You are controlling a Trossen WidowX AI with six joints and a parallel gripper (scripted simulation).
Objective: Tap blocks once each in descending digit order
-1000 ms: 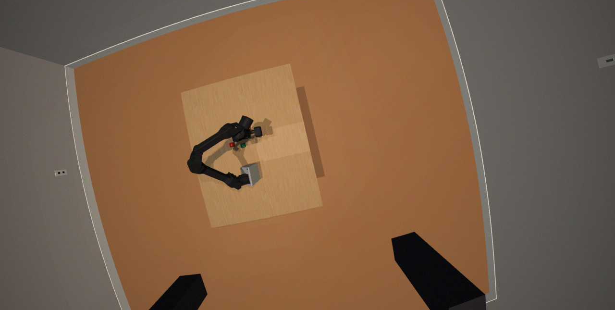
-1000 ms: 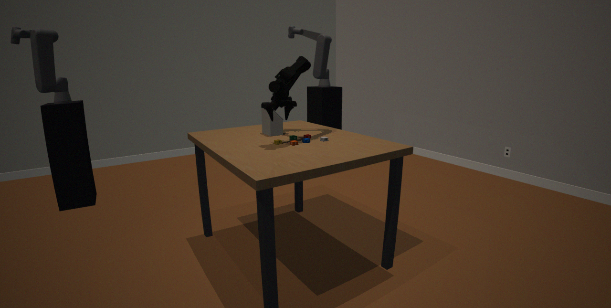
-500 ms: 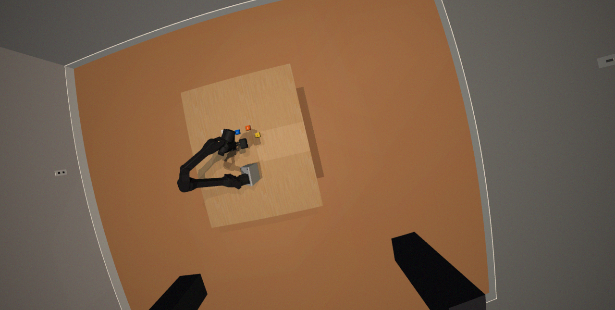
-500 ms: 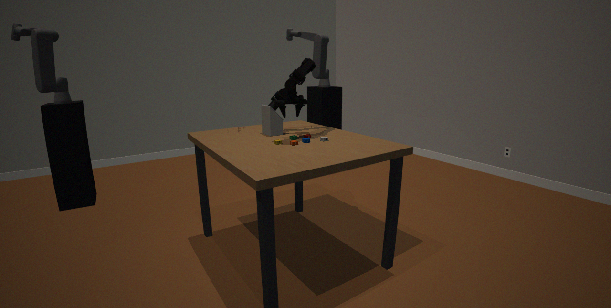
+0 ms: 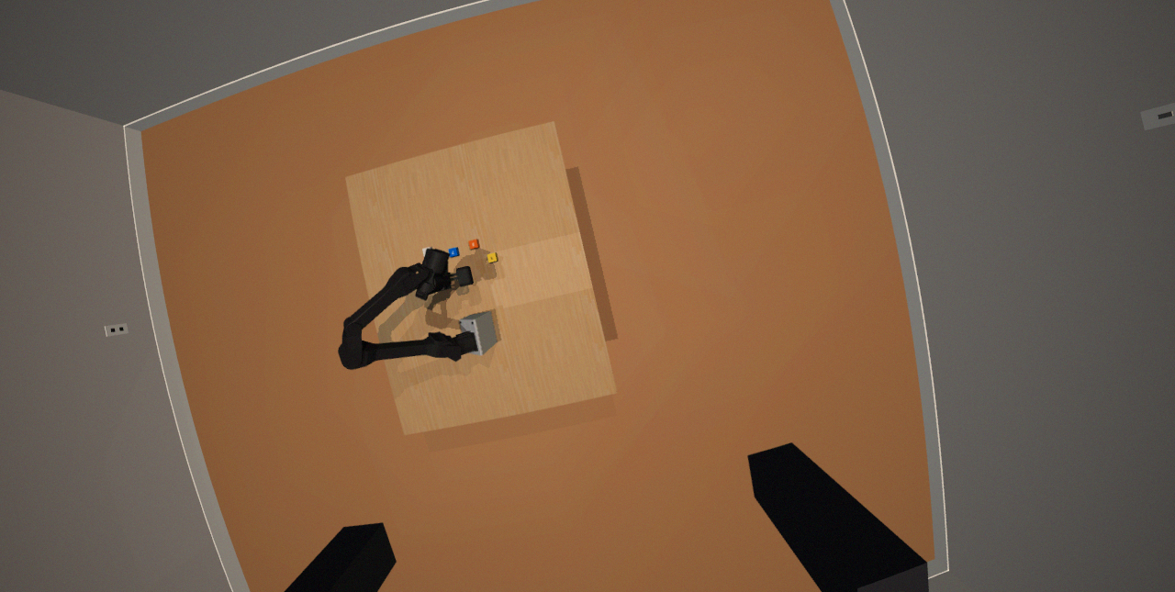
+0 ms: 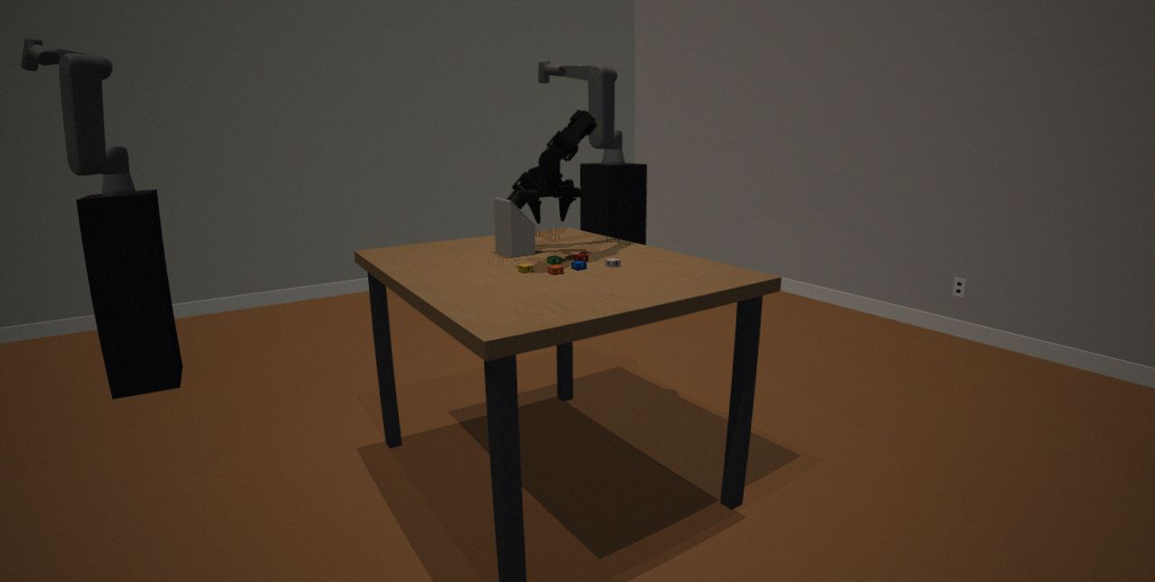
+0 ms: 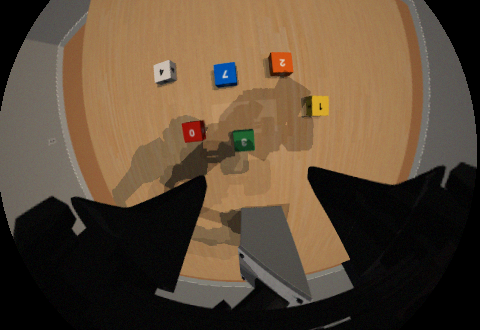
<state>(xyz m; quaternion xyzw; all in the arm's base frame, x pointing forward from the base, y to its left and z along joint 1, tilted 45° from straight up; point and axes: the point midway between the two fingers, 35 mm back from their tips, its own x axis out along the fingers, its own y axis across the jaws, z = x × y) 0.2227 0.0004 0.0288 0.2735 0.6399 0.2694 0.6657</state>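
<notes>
The blue block lies 12 cm below my gripper tip, 11 cm ahead of it and 3 cm to the left of it. Round my gripper tip: red block: 12 cm below, 9 cm to the left, 3 cm ahead; yellow block: 12 cm to the right, 12 cm below, 5 cm ahead; green block: 12 cm below, 1 cm to the left.
</notes>
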